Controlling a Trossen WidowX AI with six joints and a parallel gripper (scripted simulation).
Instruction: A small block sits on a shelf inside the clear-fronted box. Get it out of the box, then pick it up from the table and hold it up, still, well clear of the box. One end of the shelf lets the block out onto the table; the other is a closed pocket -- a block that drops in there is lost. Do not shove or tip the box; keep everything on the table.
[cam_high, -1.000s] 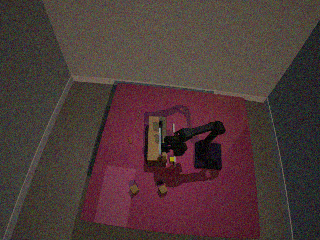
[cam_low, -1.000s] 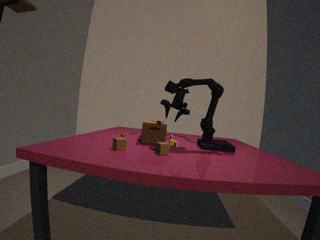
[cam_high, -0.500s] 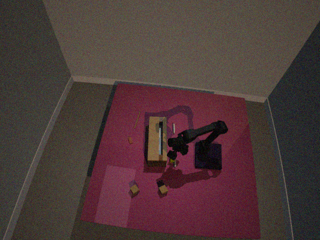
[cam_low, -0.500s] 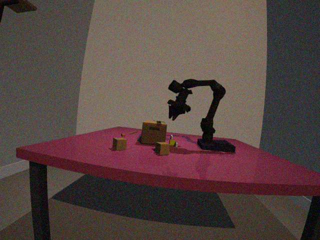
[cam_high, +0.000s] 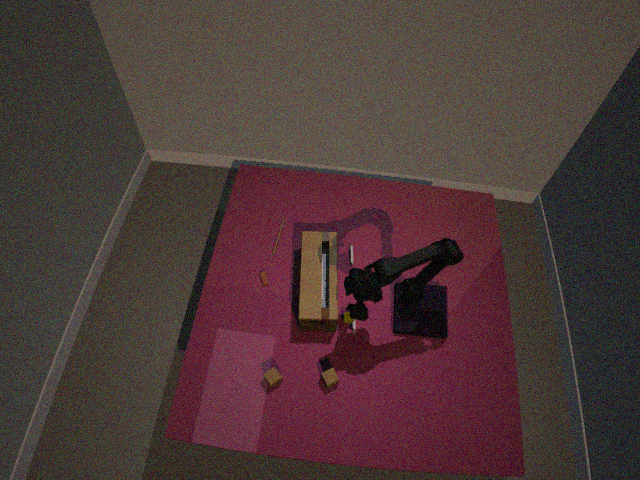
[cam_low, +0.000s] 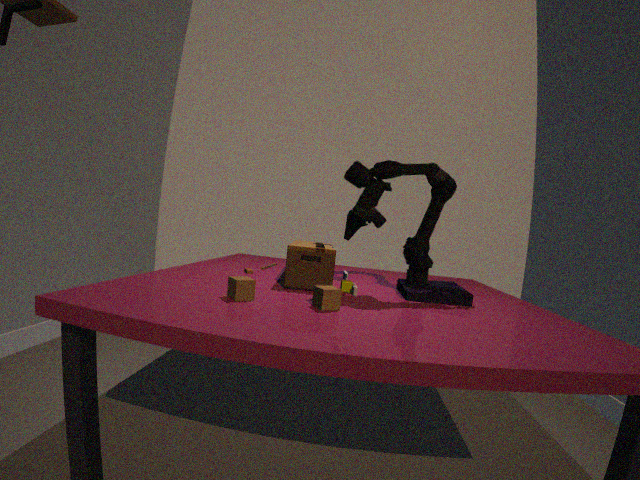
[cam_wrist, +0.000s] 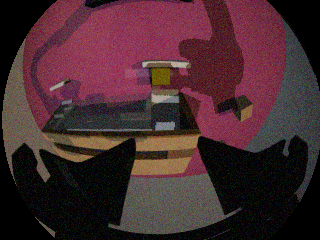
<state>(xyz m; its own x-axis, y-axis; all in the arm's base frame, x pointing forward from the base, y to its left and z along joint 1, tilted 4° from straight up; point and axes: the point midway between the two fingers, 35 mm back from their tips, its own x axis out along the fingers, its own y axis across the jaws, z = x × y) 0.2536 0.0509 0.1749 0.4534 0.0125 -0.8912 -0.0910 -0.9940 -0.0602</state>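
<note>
My gripper tip is 150 mm above the yellow block and 20 mm past it. From my gripper tip the other things lie so: thin stick (400 mm to the right, 250 mm ahead, 160 mm below); then tan box (140 mm to the right, 100 mm below, 50 mm ahead).
</note>
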